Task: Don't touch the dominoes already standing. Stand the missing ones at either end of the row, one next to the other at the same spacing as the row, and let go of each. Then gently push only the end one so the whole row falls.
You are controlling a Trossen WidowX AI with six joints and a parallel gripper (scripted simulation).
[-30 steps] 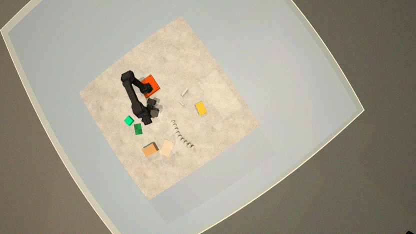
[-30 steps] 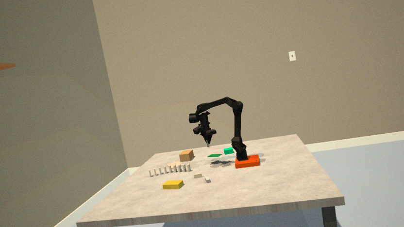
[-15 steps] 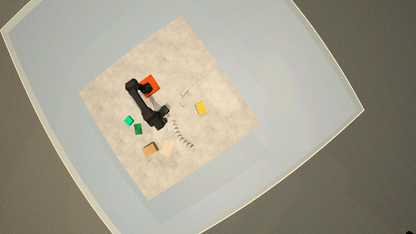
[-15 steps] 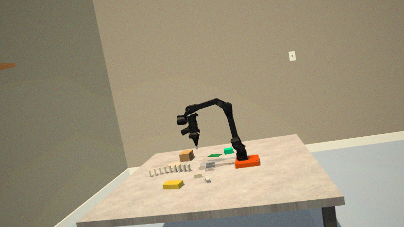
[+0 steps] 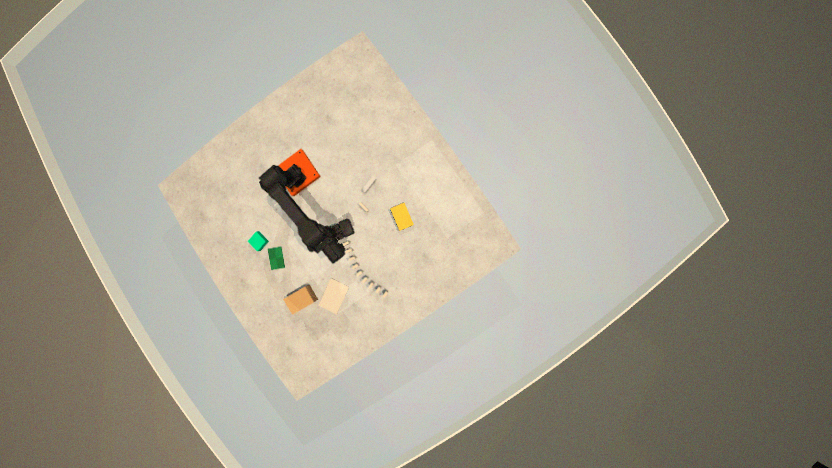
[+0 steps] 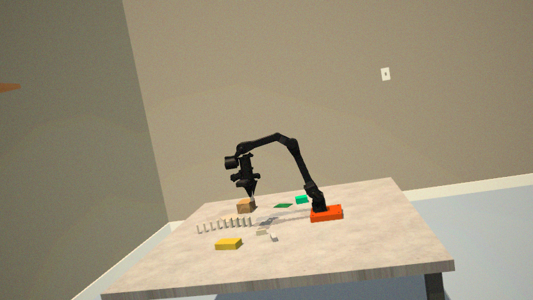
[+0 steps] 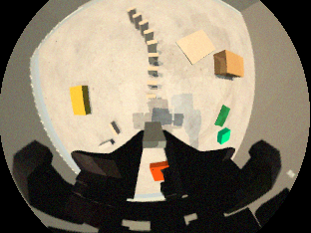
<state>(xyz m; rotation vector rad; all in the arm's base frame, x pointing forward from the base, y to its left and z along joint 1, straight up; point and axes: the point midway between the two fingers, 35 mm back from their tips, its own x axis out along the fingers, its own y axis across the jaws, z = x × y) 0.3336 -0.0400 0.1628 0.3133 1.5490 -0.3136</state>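
The yellow block lies 13 cm ahead of my gripper tip, 24 cm to the left of it and 15 cm below it. Round my gripper tip: cream flat tile: 16 cm ahead, 24 cm to the right, 16 cm below; green flat tile: 16 cm behind, 30 cm to the right, 16 cm below; tan box: 6 cm ahead, 35 cm to the right, 13 cm below.
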